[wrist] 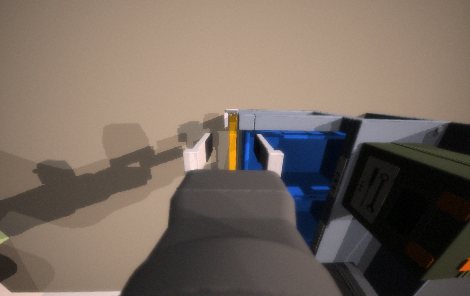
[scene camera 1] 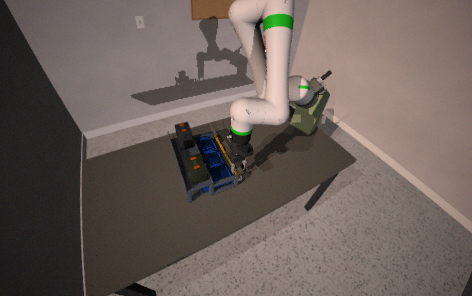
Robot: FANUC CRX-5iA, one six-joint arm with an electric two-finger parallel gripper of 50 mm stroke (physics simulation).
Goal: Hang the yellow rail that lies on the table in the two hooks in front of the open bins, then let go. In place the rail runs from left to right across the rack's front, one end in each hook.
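Frame: origin at the arm's base, x back, y right, z up, level; centimetres.
Seen in the pictures: gripper, fingertip midpoint: (wrist: 233, 142) (scene camera 1: 237, 170).
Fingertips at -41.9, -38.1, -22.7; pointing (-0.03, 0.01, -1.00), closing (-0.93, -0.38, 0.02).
Offsets run from my fingertips to a thing's top centre, as dx, dy, dz. "spot": to the spot under its first point. Level surfaces: height alone.
The yellow rail @[-6.0, +14.9, -3.4] (scene camera 1: 220, 143) (wrist: 232, 145) runs along the rack's front, beside the blue bins (scene camera 1: 209, 150) (wrist: 300, 155). In the wrist view its far end lies at a pale hook @[+1.8, -1.6, -2.9] (wrist: 226, 119) by the corner of the grey rack @[spot: -5.5, -3.9, -8.2] (scene camera 1: 226, 185) (wrist: 295, 121). The other hook cannot be made out. My gripper (scene camera 1: 240, 169) (wrist: 233, 142) is open near that end of the rail. In the wrist view its fingers stand wide apart, one on each side of the rail's line, with gaps to both. The gripper body hides the rail's nearer part.
A green case @[-20.4, -3.4, +10.0] (scene camera 1: 197, 169) (wrist: 425, 157) and a dark case @[-28.7, +18.1, +12.5] (scene camera 1: 183, 134) stand on the rack behind the bins. The rack stands on the brown table @[dz -9.9] (scene camera 1: 150, 225). A green pedestal (scene camera 1: 305, 119) is at the table's back right. The arm casts shadows beside the rack.
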